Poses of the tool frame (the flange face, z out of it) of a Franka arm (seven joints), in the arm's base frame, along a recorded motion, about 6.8 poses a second.
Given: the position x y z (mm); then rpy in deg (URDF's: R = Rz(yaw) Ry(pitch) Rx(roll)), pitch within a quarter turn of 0, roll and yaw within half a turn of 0.
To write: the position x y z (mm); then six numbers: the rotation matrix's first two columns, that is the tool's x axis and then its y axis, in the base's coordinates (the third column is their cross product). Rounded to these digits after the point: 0 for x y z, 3 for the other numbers.
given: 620, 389, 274, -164.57, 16.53, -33.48
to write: 620, 389, 274, 0.800, -0.529, -0.285, -0.595, -0.762, -0.255
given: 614, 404, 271, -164.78, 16.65, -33.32
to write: 614, 404, 271, 0.801, -0.526, -0.287, -0.593, -0.765, -0.252
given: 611, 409, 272, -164.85, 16.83, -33.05
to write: 611, 409, 272, 0.802, -0.522, -0.290, -0.590, -0.768, -0.250
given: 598, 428, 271, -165.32, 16.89, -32.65
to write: 598, 428, 271, 0.806, -0.516, -0.291, -0.584, -0.775, -0.242
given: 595, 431, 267, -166.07, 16.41, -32.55
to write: 595, 431, 267, 0.809, -0.516, -0.283, -0.580, -0.782, -0.231
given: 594, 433, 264, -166.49, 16.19, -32.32
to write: 594, 433, 264, 0.812, -0.513, -0.279, -0.575, -0.787, -0.224
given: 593, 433, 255, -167.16, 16.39, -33.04
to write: 593, 433, 255, 0.804, -0.523, -0.282, -0.584, -0.783, -0.213
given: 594, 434, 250, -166.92, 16.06, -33.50
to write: 594, 434, 250, 0.801, -0.530, -0.277, -0.590, -0.778, -0.217
